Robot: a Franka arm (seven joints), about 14 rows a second.
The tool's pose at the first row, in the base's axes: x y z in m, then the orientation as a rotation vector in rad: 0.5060, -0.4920, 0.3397, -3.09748, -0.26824, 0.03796
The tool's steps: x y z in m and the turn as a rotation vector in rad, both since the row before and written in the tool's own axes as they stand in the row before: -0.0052, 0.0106, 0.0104, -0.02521, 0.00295, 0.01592; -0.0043, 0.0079, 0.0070, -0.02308, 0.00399, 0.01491; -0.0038, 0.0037, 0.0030, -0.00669, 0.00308, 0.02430; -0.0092, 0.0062, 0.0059, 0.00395, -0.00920, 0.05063; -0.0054, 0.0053, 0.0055, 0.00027, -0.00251, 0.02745; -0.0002, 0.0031, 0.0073, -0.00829, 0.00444, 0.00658; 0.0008, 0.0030, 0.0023, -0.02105, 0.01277, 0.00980
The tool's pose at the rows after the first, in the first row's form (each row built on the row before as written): 0.5024, -0.5030, 0.3291, -3.12455, -0.24589, 0.03065; 0.4992, -0.5114, 0.3221, 3.11799, 0.22231, -0.02160; 0.4959, -0.5157, 0.3192, 3.11388, 0.18413, -0.01572; 0.4874, -0.5231, 0.3135, 3.12060, 0.10516, -0.02955; 0.4823, -0.5289, 0.3082, 3.12164, 0.06228, -0.03307; 0.4821, -0.5321, 0.3010, 3.11363, 0.05208, -0.02572; 0.4830, -0.5351, 0.2988, 3.09303, 0.03712, -0.00505
